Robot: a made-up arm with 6 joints. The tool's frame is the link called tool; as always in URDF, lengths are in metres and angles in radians.
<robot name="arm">
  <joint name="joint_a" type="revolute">
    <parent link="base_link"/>
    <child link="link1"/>
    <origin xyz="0 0 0.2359"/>
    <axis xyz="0 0 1"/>
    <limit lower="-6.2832" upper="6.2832"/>
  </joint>
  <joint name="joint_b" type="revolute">
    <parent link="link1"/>
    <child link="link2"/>
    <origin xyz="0 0.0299 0" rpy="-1.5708 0 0"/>
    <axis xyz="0 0 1"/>
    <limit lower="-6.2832" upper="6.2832"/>
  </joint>
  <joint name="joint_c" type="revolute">
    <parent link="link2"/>
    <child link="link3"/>
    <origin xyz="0 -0.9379 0"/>
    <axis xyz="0 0 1"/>
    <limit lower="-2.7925" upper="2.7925"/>
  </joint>
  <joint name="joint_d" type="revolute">
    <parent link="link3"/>
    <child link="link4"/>
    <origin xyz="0 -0.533 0" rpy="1.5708 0 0"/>
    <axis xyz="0 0 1"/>
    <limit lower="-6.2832" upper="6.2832"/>
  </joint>
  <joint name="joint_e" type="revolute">
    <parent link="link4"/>
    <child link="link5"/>
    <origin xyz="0 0 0" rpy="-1.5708 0 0"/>
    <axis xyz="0 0 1"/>
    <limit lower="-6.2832" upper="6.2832"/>
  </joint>
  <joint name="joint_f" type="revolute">
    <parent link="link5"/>
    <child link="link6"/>
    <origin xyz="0 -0.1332 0" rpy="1.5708 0 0"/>
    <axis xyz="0 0 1"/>
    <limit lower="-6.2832" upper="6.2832"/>
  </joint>
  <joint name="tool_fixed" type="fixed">
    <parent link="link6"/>
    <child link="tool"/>
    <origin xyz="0 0 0"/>
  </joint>
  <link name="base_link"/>
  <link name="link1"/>
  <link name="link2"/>
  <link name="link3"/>
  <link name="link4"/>
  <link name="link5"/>
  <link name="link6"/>
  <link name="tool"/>
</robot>
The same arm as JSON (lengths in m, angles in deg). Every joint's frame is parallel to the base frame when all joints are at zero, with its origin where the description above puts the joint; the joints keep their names.
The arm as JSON. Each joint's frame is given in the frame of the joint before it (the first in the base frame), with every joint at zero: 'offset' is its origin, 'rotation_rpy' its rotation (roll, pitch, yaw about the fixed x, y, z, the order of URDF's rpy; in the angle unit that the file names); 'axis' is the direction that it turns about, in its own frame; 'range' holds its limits. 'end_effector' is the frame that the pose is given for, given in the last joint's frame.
{
  "length_unit": "m",
  "angle_unit": "deg",
  "chain": [
    {
      "id": "joint_a",
      "offset": [
        0.0,
        0.0,
        0.2359
      ],
      "rotation_rpy": [
        0.0,
        0.0,
        0.0
      ],
      "axis": "+z",
      "range": [
        -360.0,
        360.0
      ]
    },
    {
      "id": "joint_b",
      "offset": [
        0.0,
        0.0299,
        0.0
      ],
      "rotation_rpy": [
        0.0,
        0.0,
        0.0
      ],
      "axis": "+y",
      "range": [
        -360.0,
        360.0
      ]
    },
    {
      "id": "joint_c",
      "offset": [
        0.0,
        0.0,
        0.9379
      ],
      "rotation_rpy": [
        0.0,
        0.0,
        0.0
      ],
      "axis": "+y",
      "range": [
        -160.0,
        160.0
      ]
    },
    {
      "id": "joint_d",
      "offset": [
        0.0,
        0.0,
        0.533
      ],
      "rotation_rpy": [
        0.0,
        0.0,
        0.0
      ],
      "axis": "+z",
      "range": [
        -360.0,
        360.0
      ]
    },
    {
      "id": "joint_e",
      "offset": [
        0.0,
        0.0,
        0.0
      ],
      "rotation_rpy": [
        0.0,
        0.0,
        0.0
      ],
      "axis": "+y",
      "range": [
        -360.0,
        360.0
      ]
    },
    {
      "id": "joint_f",
      "offset": [
        0.0,
        0.0,
        0.1332
      ],
      "rotation_rpy": [
        0.0,
        0.0,
        0.0
      ],
      "axis": "+z",
      "range": [
        -360.0,
        360.0
      ]
    }
  ],
  "end_effector": {
    "offset": [
      0.0,
      0.0,
      0.0
    ],
    "rotation_rpy": [
      0.0,
      0.0,
      0.0
    ]
  }
}

